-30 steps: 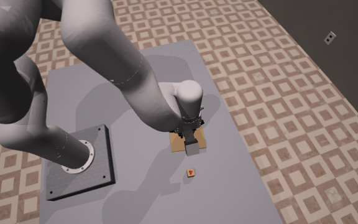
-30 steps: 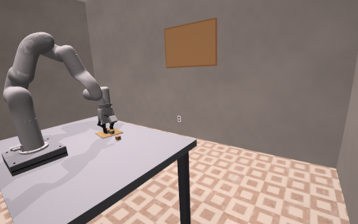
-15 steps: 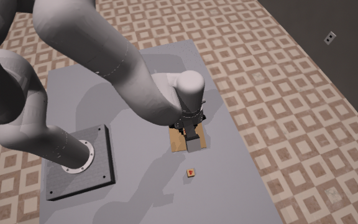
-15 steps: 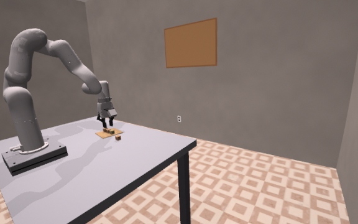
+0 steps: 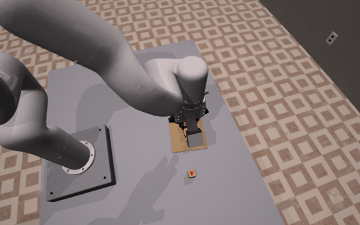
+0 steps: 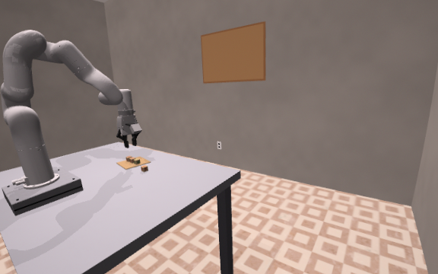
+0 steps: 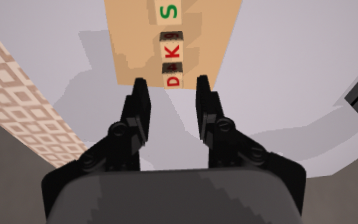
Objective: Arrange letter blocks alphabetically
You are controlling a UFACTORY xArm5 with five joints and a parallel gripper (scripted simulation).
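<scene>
Now: hand 11 cm above the tan mat. The rest, counted from my hand: wooden letter block (1 cm behind, 4 cm to the left, 10 cm below).
</scene>
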